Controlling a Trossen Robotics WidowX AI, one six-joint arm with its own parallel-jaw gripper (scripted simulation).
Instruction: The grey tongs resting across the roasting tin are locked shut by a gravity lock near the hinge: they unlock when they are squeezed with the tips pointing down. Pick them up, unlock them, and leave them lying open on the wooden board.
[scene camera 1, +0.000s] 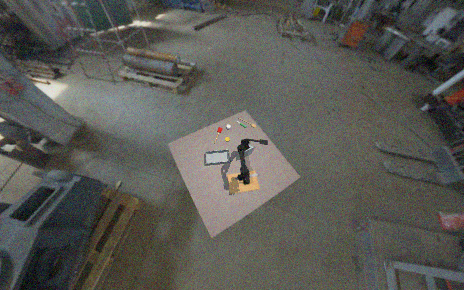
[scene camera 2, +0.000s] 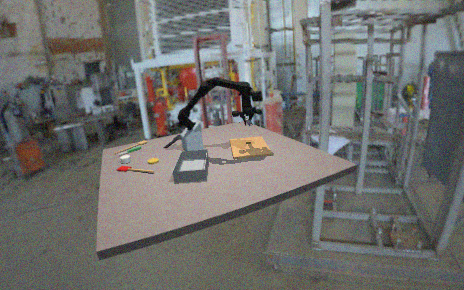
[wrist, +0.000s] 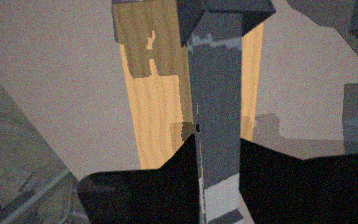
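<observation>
Scene camera 2 gives me a roasting tin (scene camera 2: 191, 165) and a wooden board (scene camera 2: 249, 147). In the wrist view I see the board (wrist: 156, 70) as well, and there my own gripper (wrist: 207, 137) is visible too.
</observation>
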